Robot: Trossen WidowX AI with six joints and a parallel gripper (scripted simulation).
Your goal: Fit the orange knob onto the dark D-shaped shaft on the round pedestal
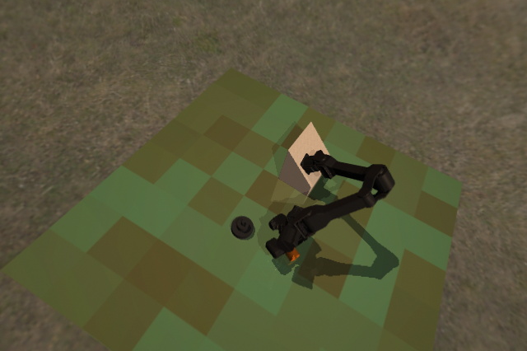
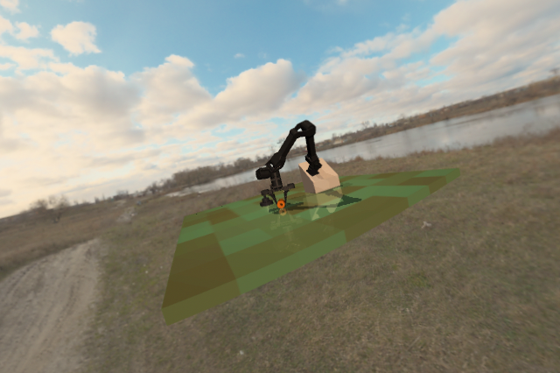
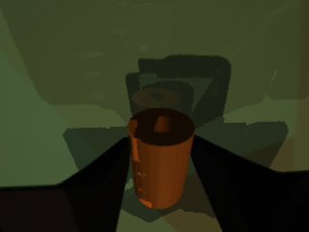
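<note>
The orange knob lies 1 cm to the left of my gripper tip and 1 cm above it. The rest, counted from my gripper tip: dark round pedestal 1 cm ahead, 19 cm to the right, 2 cm above.
</note>
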